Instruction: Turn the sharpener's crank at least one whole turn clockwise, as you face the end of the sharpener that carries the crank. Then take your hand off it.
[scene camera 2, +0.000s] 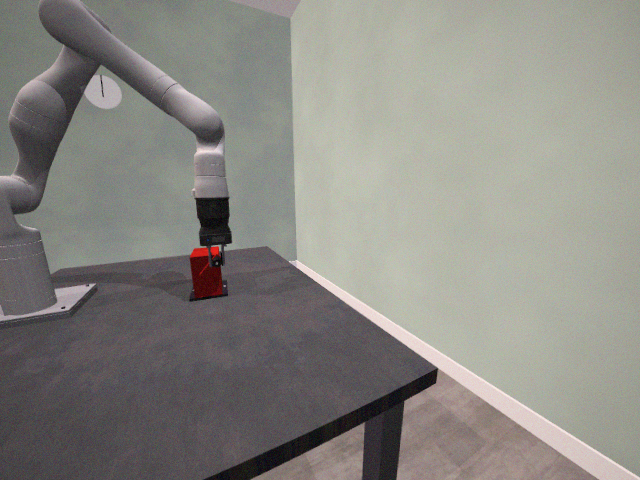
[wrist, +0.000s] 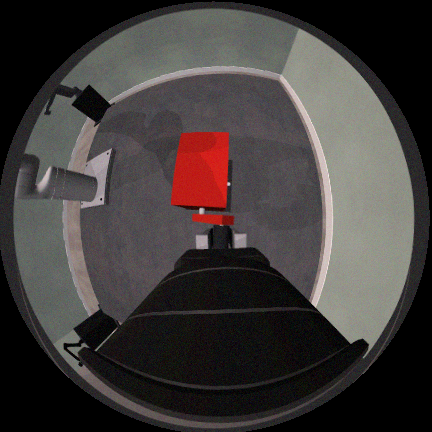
Labels:
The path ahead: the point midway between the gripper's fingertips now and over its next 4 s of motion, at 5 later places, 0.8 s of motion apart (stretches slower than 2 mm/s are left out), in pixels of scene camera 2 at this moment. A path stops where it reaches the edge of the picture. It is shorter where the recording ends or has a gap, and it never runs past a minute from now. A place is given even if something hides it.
The gripper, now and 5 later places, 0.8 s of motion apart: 217, 265; 215, 252; 215, 252; 217, 256; 219, 257; 222, 259

